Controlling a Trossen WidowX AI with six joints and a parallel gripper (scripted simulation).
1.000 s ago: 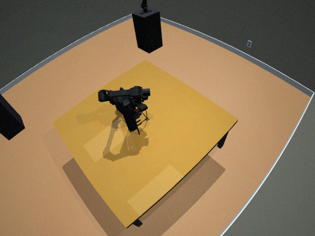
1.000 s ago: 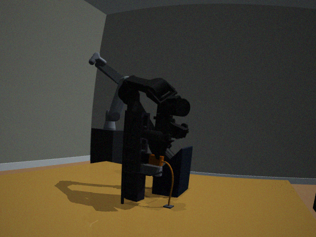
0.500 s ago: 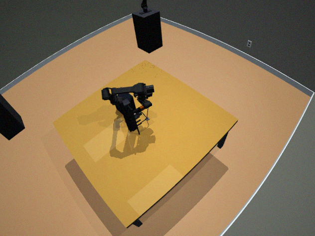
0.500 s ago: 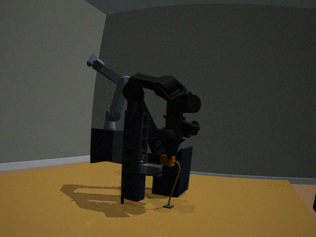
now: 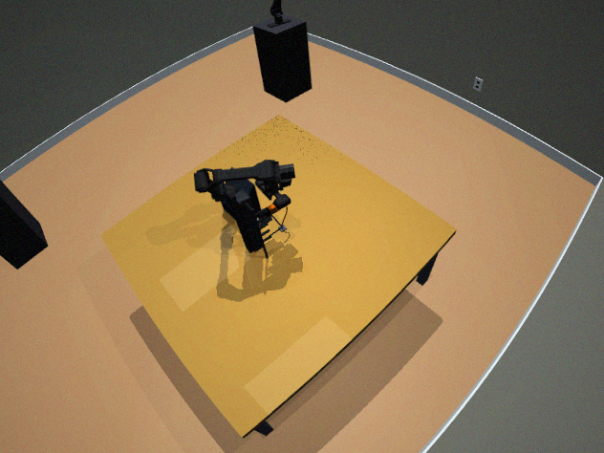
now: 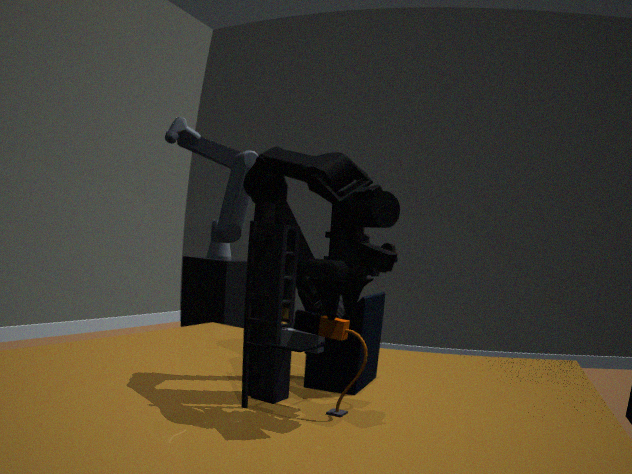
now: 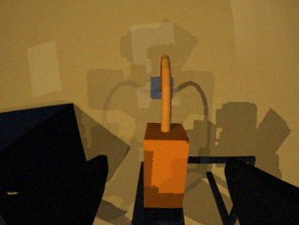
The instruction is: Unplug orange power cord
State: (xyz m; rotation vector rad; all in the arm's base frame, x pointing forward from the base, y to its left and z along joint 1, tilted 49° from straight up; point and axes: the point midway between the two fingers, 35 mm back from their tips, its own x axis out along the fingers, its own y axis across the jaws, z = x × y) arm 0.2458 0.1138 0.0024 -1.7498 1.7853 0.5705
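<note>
Right now the orange plug is 3 cm to the right of my gripper tip and 1 cm below it.
</note>
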